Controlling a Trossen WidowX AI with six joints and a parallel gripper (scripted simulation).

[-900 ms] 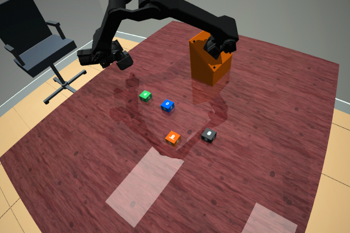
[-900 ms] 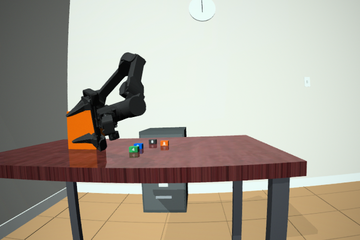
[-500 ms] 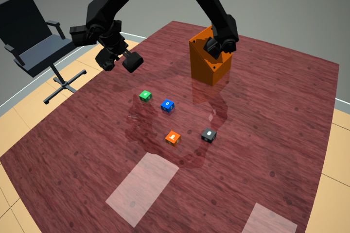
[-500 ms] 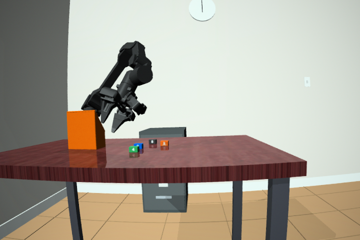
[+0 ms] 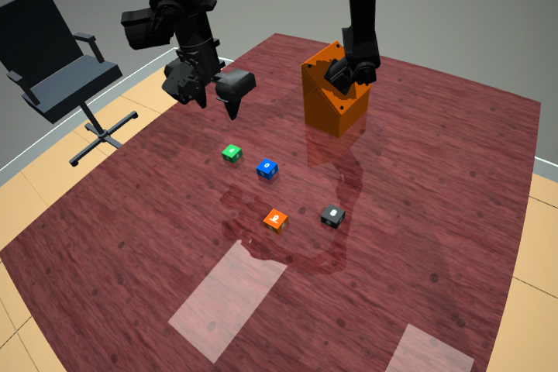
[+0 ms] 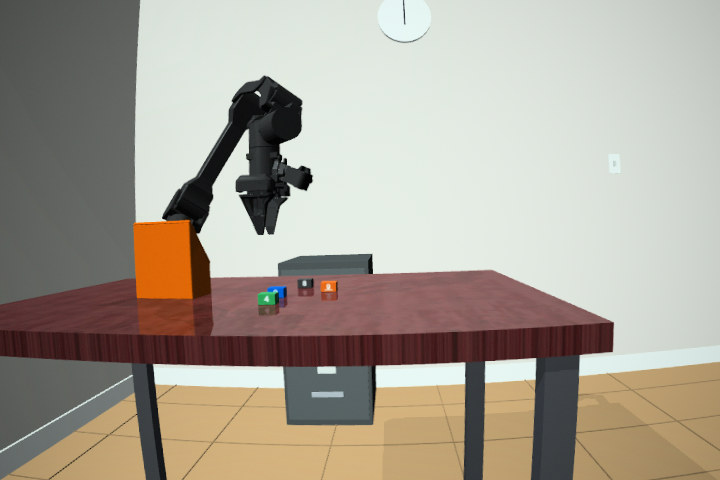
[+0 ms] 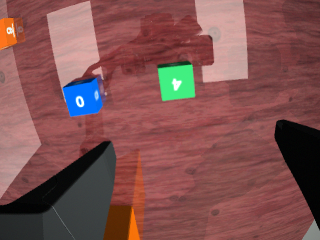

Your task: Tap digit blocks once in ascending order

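Right now the blue block is 110 mm below my gripper tip, 100 mm to the left of it and 10 mm ahead of it. Also, from my gripper tip: green block 110 mm below; orange block 180 mm to the left, 120 mm ahead, 110 mm below; black block 270 mm to the left, 110 mm below, 60 mm ahead.
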